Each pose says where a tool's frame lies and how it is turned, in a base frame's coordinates. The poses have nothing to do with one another.
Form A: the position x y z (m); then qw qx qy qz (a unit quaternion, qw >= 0).
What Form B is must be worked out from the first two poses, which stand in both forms.
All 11 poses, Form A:
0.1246 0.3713 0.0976 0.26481 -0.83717 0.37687 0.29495
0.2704 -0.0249 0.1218 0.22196 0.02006 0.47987 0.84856
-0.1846 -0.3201 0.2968 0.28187 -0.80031 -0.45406 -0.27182
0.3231 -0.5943 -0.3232 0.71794 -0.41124 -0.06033 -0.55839
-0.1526 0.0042 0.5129 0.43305 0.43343 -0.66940 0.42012
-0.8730 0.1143 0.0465 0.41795 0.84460 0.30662 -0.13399
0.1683 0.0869 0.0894 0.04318 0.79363 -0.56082 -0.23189
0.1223 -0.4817 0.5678 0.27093 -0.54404 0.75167 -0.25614
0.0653 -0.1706 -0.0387 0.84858 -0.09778 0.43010 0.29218
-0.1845 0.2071 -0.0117 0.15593 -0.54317 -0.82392 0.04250
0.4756 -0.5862 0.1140 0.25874 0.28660 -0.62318 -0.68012
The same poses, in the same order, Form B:
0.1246 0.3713 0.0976 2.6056 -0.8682 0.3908 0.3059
0.2704 -0.0249 0.1218 2.6939 0.0206 0.4921 0.8703
-0.1846 -0.3201 0.2968 2.5701 -0.8341 -0.4732 -0.2833
0.3231 -0.5943 -0.3232 1.5399 -0.5908 -0.0867 -0.8022
-0.1526 0.0042 0.5129 2.2458 0.4809 -0.7427 0.4661
-0.8730 0.1143 0.0465 2.2792 0.9297 0.3375 -0.1475
0.1683 0.0869 0.0894 3.0552 0.7944 -0.5613 -0.2321
0.1223 -0.4817 0.5678 2.5929 -0.5652 0.7809 -0.2661
0.0653 -0.1706 -0.0387 1.1150 -0.1848 0.8129 0.5523
-0.1845 0.2071 -0.0117 2.8285 -0.5499 -0.8341 0.0430
0.4756 -0.5862 0.1140 2.6182 0.2967 -0.6451 -0.7041

